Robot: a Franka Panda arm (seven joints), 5 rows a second.
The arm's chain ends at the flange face. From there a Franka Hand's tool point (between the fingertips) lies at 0.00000 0.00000 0.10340 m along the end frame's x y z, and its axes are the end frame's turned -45 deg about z.
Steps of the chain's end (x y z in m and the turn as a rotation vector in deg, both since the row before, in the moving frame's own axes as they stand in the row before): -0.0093, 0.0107, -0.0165, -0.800, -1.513, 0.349; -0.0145, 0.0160, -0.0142, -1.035, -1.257, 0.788; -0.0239, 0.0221, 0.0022, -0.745, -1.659, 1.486; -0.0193, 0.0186, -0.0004, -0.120, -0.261, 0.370; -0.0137, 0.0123, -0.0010, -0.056, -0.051, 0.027; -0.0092, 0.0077, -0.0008, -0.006, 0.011, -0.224; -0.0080, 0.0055, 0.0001, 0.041, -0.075, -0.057; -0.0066, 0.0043, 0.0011, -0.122, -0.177, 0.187; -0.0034, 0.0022, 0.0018, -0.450, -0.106, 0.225; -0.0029, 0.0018, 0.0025, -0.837, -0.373, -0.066
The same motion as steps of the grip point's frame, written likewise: -0.0171, 0.0001, -0.0165, 0.504, -1.636, 0.349; -0.0245, 0.0008, -0.0142, 0.157, -1.621, 0.788; -0.0356, -0.0025, 0.0021, 0.646, -1.700, 1.486; -0.0273, -0.0007, -0.0004, 0.100, -0.269, 0.370; -0.0185, -0.0010, -0.0010, -0.004, -0.076, 0.027; -0.0119, -0.0010, -0.0008, -0.012, 0.004, -0.224; -0.0096, -0.0019, 0.0001, 0.082, -0.024, -0.057; -0.0081, -0.0017, 0.0011, 0.039, -0.211, 0.187; -0.0047, -0.0004, 0.0018, -0.243, -0.393, 0.225; -0.0049, -0.0002, 0.0025, -0.328, -0.856, -0.066
